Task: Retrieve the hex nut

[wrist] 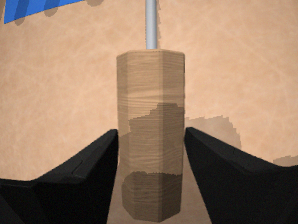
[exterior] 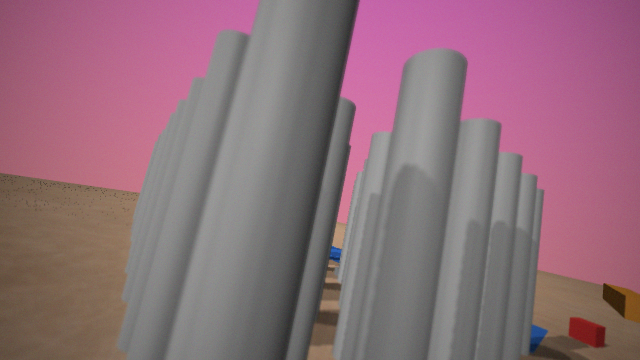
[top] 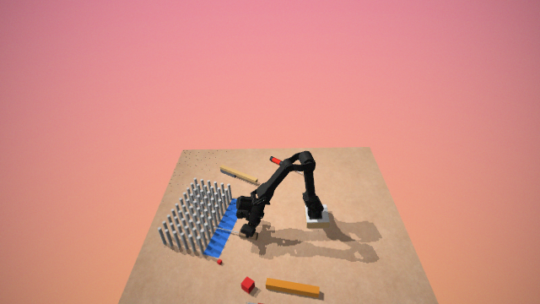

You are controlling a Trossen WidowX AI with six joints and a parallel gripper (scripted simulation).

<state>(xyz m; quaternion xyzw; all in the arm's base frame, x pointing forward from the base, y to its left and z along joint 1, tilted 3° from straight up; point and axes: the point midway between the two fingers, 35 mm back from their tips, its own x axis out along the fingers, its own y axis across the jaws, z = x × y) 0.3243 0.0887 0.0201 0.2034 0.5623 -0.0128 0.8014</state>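
Now: gripper tip 12 cm short of the blue taped strip, 8 cm to the left of it and 2 cm above it. From my gripper tip the other things lie so: long orange bar: 20 cm behind, 28 cm to the left; red cube: 1 cm behind, 26 cm to the left; small red ball: 12 cm ahead, 14 cm to the left, 1 cm below.
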